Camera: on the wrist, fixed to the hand. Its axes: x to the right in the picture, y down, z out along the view.
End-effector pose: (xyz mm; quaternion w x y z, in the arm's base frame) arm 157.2 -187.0 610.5 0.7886 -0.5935 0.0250 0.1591
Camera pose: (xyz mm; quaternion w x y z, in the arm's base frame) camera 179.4 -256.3 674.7 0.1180 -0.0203 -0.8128 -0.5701
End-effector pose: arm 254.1 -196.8 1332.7 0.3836 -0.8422 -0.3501 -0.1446
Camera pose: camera 191.0 -200.2 1406.3 0.2970 -0.2709 0.9062 0.1308
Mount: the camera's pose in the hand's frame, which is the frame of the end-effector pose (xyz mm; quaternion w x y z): -8.9 -82.8 -49.8 0.0059 0.0610 0.3023 0.9513
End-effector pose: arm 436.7 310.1 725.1 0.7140 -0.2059 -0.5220 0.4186
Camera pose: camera 513.2 263.2 762.1 0.2236 0.5808 -0.4342 -0.6513
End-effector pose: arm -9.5 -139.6 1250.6 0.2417 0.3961 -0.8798 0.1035
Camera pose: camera 74.5 -170.3 1288.2 0.1448 -0.8511 -0.3026 0.4039
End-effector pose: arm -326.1 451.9 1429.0 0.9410 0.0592 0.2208 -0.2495
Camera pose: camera -393.3 395.0 1388.3 0.1725 0.3432 0.2142 0.8981
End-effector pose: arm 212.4 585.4 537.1 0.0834 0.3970 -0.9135 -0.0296
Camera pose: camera 286.8 536.0 575.0 0.2806 -0.8526 -0.3596 0.2549
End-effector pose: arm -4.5 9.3 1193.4 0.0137 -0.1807 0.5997 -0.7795
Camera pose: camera 5.1 80.9 1258.1 0.5713 0.8058 0.1320 -0.0828
